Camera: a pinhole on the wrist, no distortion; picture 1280 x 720 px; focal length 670.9 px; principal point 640.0 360.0 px. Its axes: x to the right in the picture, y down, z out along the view. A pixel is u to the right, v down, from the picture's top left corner.
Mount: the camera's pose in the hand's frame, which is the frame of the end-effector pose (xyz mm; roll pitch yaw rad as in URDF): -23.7 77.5 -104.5 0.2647 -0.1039 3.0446
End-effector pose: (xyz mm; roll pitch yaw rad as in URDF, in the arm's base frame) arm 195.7 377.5 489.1 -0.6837 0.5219 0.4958
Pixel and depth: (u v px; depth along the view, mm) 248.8 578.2 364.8
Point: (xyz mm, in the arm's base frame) 354.9 676.5 529.5
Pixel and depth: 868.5 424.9 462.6
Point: 8.1 685.9 707.7
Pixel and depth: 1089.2 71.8 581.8
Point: -355.3 829.9 662.5
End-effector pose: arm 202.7 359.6 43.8 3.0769 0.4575 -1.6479
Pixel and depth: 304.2 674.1 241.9
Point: 172.7 318.4 -137.2
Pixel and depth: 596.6 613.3 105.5
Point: 138.2 371.3 44.6
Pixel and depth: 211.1 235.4 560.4
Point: -119.7 172.6 -450.5
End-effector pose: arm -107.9 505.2 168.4 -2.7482 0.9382 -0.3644
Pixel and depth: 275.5 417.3 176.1
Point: -150.3 448.6 40.0
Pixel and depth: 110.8 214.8 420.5
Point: -189.6 399.4 -310.3
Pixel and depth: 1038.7 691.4 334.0
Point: -382.2 703.4 163.6
